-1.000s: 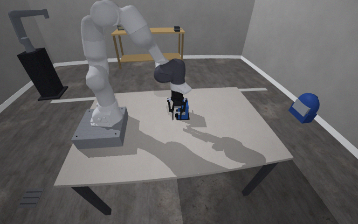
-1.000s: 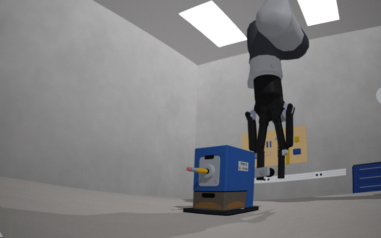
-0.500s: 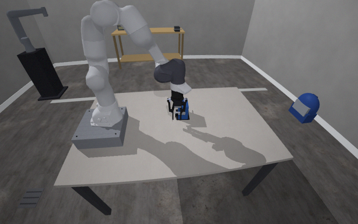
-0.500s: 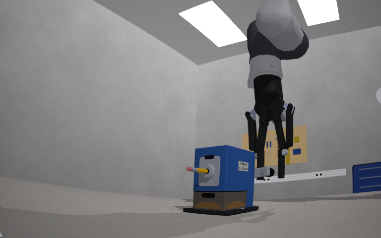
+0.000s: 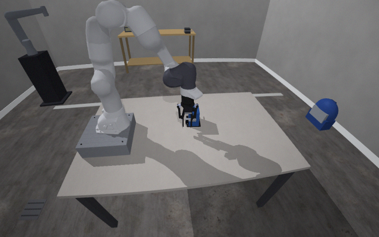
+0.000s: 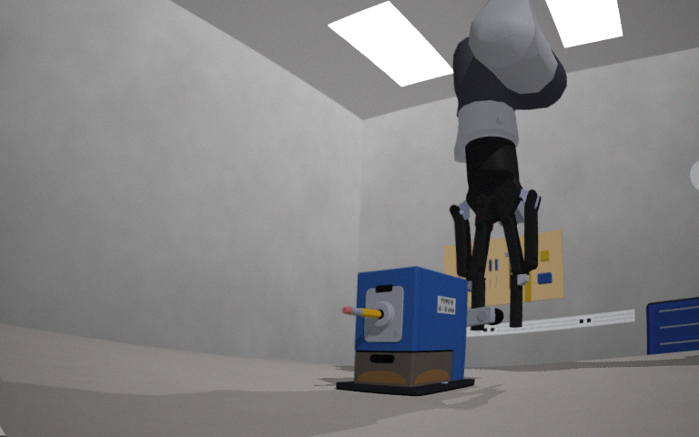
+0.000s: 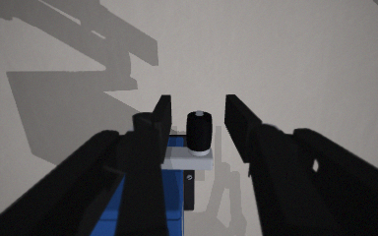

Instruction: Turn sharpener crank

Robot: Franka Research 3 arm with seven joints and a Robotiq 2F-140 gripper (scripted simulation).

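Right now my hand is 1 cm to the right of the black knob and 2 cm above it.
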